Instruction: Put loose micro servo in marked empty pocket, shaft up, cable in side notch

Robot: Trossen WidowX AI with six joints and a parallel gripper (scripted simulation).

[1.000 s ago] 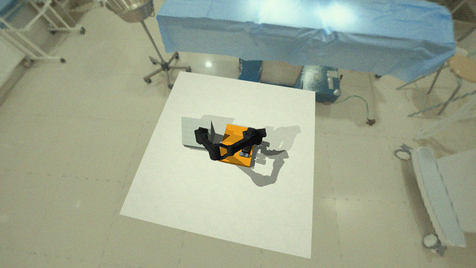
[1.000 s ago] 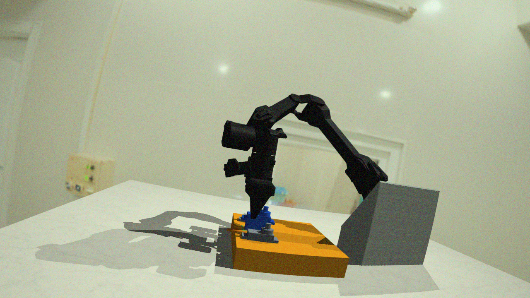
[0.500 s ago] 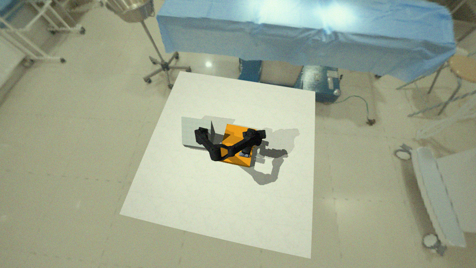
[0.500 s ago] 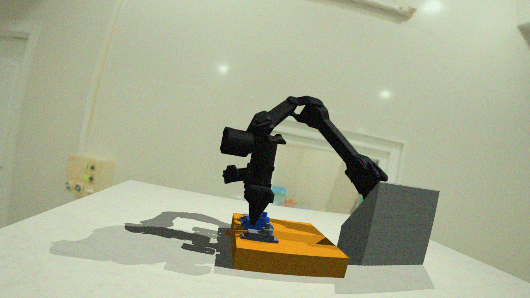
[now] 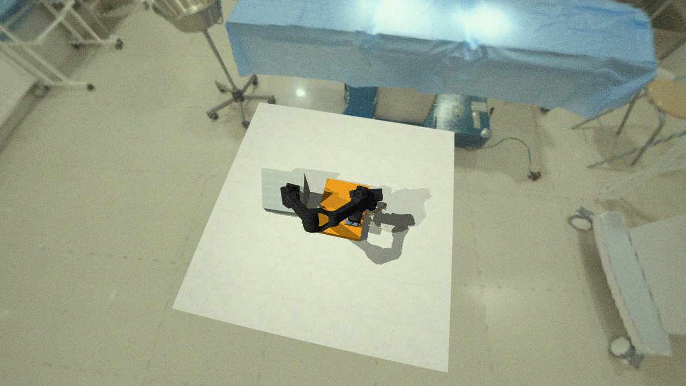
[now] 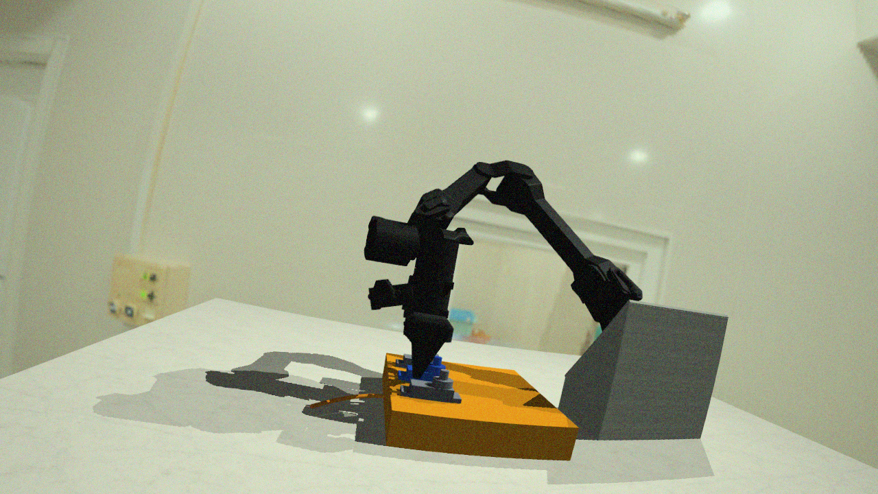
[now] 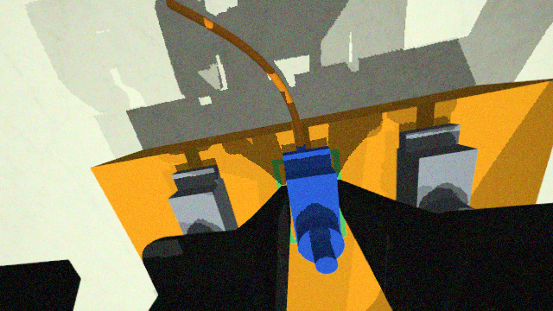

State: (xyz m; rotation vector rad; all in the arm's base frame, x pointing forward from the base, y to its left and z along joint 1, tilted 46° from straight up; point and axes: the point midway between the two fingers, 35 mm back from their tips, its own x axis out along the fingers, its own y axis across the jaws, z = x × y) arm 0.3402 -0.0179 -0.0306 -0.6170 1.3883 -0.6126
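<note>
The orange deck is 120 mm behind my gripper tip and 30 mm below it.
</note>
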